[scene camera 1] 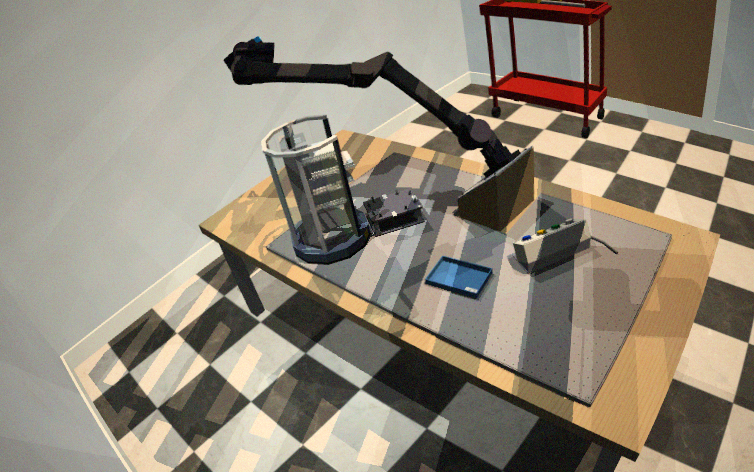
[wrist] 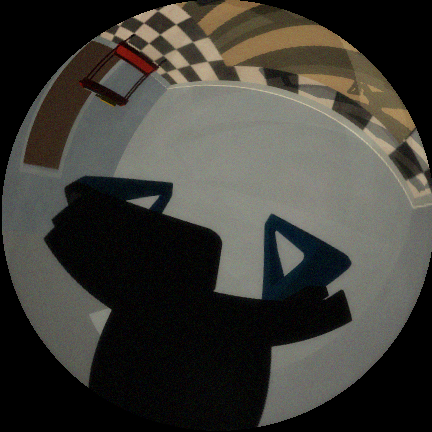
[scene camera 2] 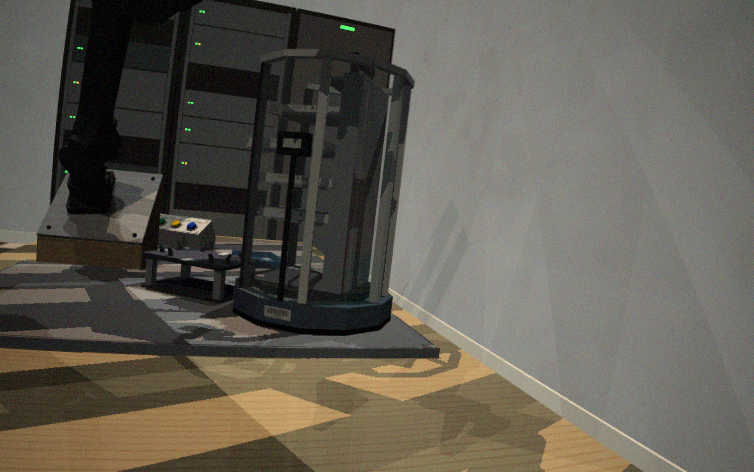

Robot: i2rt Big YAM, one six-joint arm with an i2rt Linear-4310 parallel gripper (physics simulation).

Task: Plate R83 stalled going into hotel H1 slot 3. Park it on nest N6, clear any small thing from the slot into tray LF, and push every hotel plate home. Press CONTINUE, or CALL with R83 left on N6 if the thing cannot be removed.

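Seen in the pictures: gripper, fingertip midpoint: (wrist: 220,203); arm's base, origin of the base link: (scene camera 1: 503,165) (scene camera 2: 92,194).
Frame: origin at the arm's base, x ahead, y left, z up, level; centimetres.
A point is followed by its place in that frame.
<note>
My gripper (scene camera 1: 257,40) (wrist: 220,203) {x 27.9, y -78.4, z 41.5 cm} is open and empty, high above and beyond the round clear-walled enclosure (scene camera 1: 331,253) {x 50.6, y -30.2, z -9.9 cm} (scene camera 2: 317,317) {x 40.4, y -51.5, z -11.1 cm}; its blue fingers stand wide apart. Inside the enclosure, pale plates (scene camera 1: 328,186) (scene camera 2: 283,178) sit at several levels; a pale end (scene camera 1: 348,160) {x 34.7, y -31.4, z 12.8 cm} sticks out near the top right in scene camera 1. Slot numbers and R83's name cannot be read. A low dark nest stand (scene camera 1: 395,205) {x 25.0, y -25.7, z -7.6 cm} (scene camera 2: 191,256) {x 23.1, y -28.6, z -7.6 cm} with pegs stands beside the enclosure, with no plate visible on it. The blue tray (scene camera 1: 457,276) (scene camera 2: 262,257) lies flat. No small loose thing can be made out.
The white button box (scene camera 1: 548,248) {x 21.5, y 25.5, z -8.2 cm} (scene camera 2: 186,230) {x 20.3, y 18.1, z -8.2 cm} has blue, yellow and green buttons. The arm stands on a tilted base board (scene camera 1: 500,194) {x 13.0, y 5.7, z -1.6 cm} (scene camera 2: 130,194) {x 8.2, y -0.1, z 0.7 cm}. A black post (scene camera 2: 288,205) {x 35.5, y -49.3, z 3.4 cm} with a square head stands at the enclosure. A red cart (scene camera 1: 534,13) (wrist: 135,58) stands beyond the table.
</note>
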